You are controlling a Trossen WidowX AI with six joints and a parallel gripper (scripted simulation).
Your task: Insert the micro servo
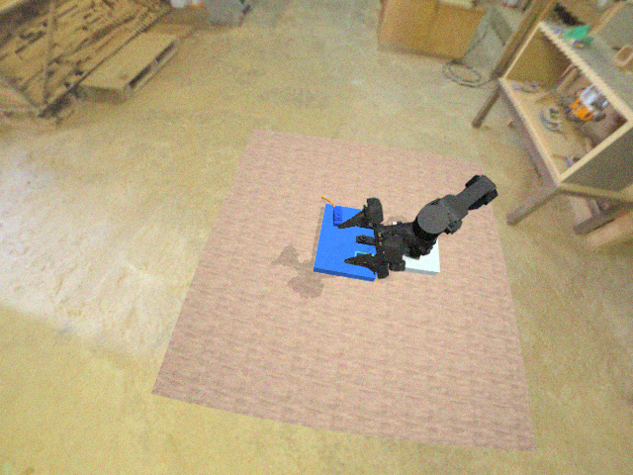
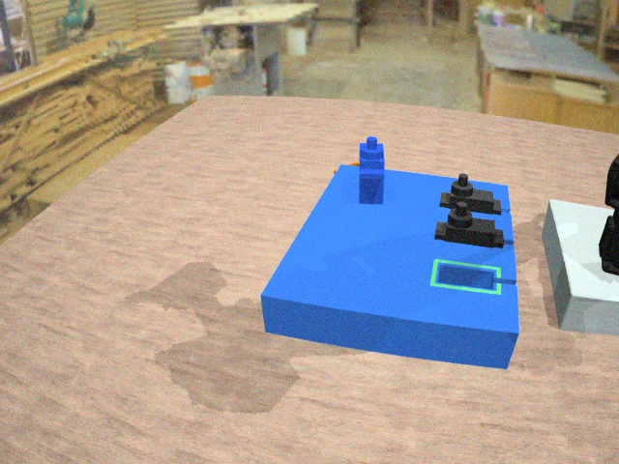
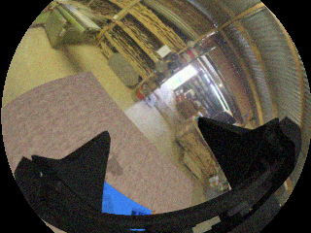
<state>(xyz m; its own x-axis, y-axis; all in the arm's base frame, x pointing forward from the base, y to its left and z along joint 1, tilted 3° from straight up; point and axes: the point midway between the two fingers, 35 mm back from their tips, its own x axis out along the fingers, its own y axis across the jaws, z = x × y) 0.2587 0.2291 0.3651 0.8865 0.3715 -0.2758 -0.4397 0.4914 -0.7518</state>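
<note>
My gripper tip is now 2 cm short of the blue deck, 22 cm to the left of it and 38 cm above it.
</note>
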